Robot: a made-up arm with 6 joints. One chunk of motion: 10 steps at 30 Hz.
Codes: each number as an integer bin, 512 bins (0 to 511) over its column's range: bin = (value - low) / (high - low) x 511, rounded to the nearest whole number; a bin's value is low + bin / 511 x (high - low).
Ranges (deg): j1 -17..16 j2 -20..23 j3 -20..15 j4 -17..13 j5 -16..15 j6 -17..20
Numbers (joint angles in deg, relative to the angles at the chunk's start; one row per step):
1: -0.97 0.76 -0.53 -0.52 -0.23 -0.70
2: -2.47 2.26 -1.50 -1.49 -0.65 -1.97
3: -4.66 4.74 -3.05 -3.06 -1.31 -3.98
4: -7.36 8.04 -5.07 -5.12 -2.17 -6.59
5: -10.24 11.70 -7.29 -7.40 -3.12 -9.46
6: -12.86 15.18 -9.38 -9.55 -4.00 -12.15
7: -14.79 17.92 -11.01 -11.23 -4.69 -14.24
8: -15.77 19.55 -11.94 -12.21 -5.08 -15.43
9: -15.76 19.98 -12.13 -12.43 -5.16 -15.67
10: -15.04 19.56 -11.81 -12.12 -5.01 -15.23
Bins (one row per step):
1: 248 247 284 281 260 225
2: 225 265 270 264 253 208
3: 191 294 247 237 242 180
4: 149 333 218 202 228 144
5: 105 377 186 164 212 104
6: 64 418 155 127 198 67
7: 34 451 131 98 186 38
8: 19 470 118 82 180 22
9: 19 475 115 78 179 18
10: 30 470 120 83 181 24

